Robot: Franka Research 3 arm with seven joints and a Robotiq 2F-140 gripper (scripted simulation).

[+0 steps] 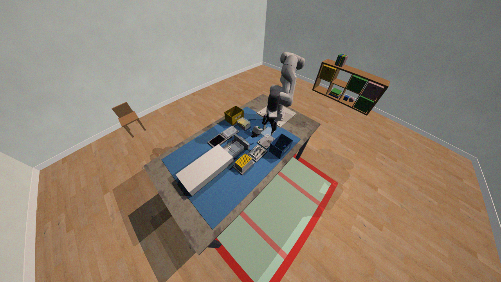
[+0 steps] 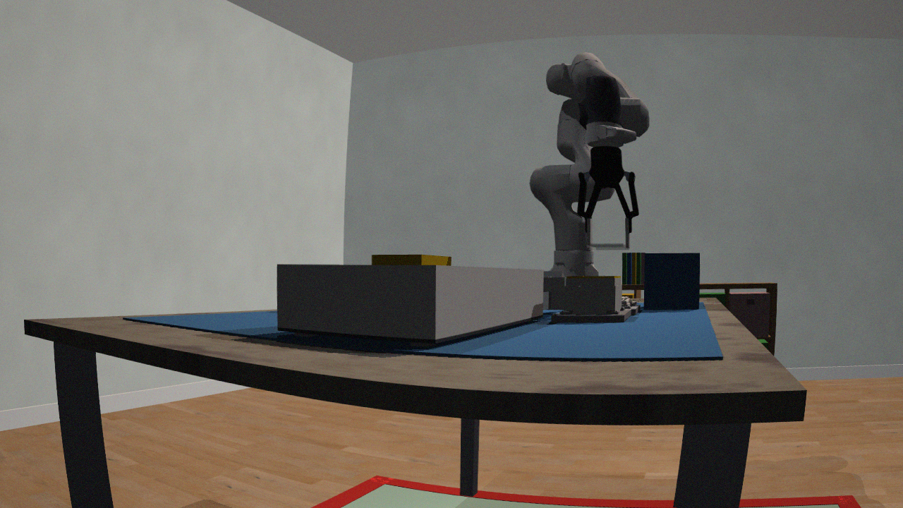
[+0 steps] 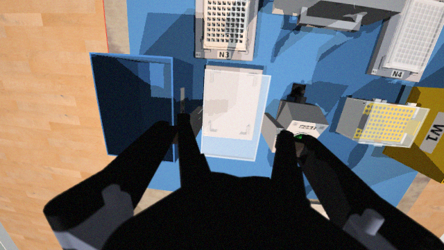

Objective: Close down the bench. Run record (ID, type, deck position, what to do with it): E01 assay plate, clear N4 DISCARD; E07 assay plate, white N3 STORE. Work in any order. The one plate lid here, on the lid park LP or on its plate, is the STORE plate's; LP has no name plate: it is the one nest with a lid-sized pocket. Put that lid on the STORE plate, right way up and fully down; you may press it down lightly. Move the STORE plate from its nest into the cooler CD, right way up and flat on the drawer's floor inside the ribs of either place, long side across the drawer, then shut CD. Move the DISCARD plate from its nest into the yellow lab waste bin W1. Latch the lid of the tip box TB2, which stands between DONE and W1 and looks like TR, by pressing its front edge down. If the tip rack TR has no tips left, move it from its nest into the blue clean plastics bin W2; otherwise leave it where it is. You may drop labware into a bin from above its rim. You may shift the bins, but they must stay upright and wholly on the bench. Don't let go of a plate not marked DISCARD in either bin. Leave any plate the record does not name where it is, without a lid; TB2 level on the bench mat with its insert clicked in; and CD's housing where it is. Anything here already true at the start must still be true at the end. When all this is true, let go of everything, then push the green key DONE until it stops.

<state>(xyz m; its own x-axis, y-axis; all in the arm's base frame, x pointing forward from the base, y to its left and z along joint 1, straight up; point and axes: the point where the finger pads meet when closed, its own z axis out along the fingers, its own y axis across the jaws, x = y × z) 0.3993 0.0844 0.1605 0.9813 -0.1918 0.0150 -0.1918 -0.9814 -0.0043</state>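
The plate lid is 2 cm below my hand. The rest, counted from my hand: lid park nest (16 cm below); blue bin W2 (2 cm ahead, 16 cm to the left, 12 cm below); white plate (18 cm ahead, 1 cm to the right, 14 cm below).
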